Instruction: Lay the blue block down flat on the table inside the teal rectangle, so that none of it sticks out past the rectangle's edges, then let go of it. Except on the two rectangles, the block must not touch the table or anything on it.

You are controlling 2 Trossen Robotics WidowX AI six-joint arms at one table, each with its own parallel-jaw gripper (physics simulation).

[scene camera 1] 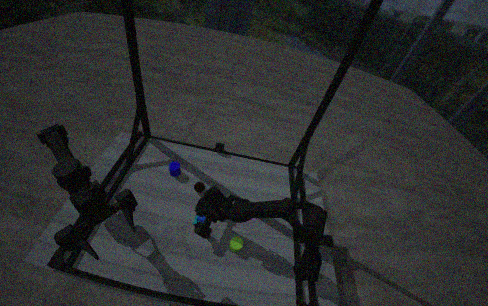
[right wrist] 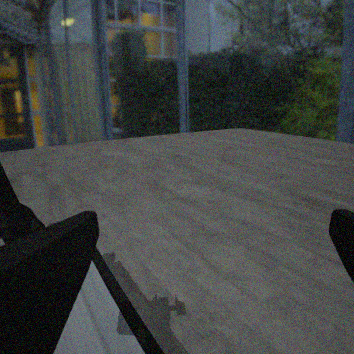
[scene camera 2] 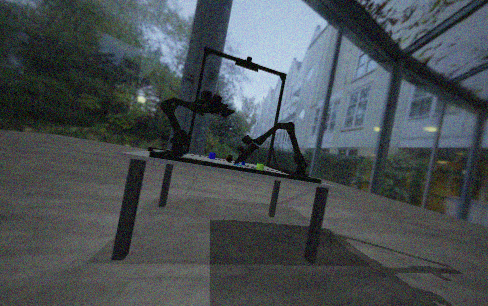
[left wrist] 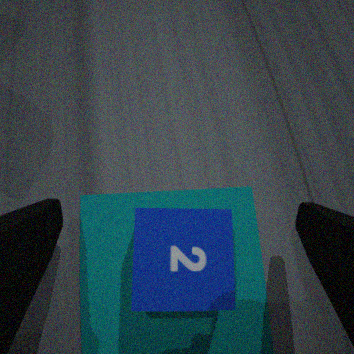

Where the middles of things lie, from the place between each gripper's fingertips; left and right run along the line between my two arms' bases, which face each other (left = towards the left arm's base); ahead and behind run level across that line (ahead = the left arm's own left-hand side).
Labels:
My right hand is 27 cm past the teal rectangle [left wrist: 106, 230], 12 cm to the right of it and 34 cm above it.
The teal rectangle is 20 mm to the left of my left hand and 10 mm below it.

